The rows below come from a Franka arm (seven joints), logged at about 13 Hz.
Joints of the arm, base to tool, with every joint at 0 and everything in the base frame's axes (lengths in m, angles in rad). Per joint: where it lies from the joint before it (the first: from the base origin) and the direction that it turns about. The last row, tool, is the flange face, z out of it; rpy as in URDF.
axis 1: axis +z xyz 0 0 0.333
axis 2: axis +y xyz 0 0 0
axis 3: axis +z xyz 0 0 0.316
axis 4: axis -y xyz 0.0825 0 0
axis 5: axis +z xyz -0.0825 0 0.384
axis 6: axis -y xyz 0 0 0
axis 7: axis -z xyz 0.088 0 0
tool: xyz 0 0 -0.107 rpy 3.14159 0 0
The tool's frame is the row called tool.
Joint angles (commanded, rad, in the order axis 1, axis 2, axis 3, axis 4, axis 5, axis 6, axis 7), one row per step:
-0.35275 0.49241 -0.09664 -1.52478 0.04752 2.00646 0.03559
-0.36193 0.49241 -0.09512 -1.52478 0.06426 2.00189 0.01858
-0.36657 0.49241 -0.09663 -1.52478 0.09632 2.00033 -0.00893
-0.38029 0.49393 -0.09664 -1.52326 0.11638 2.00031 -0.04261
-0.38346 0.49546 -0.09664 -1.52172 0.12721 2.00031 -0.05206
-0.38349 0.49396 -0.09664 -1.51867 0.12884 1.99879 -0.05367
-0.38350 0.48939 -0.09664 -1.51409 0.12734 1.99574 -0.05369
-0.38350 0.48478 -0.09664 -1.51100 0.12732 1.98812 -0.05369
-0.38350 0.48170 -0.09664 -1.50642 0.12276 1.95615 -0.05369
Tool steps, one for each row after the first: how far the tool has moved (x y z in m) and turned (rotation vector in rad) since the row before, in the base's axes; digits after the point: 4 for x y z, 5 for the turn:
-0.0023 -0.0038 -0.0004 0.01637 -0.00309 0.00200
-0.0010 -0.0019 0.0000 0.02585 -0.01233 0.00780
-0.0032 -0.0076 -0.0003 0.01558 -0.01003 0.01136
-0.0003 -0.0015 -0.0003 0.00834 -0.00514 0.00168
0.0004 0.0000 0.0023 0.00008 -0.00360 0.00113
0.0003 -0.0001 0.0050 -0.00346 -0.00504 0.00107
-0.0003 0.0003 0.0040 0.00065 -0.00043 0.00069
-0.0024 0.0014 0.0015 0.00895 0.02270 0.00428

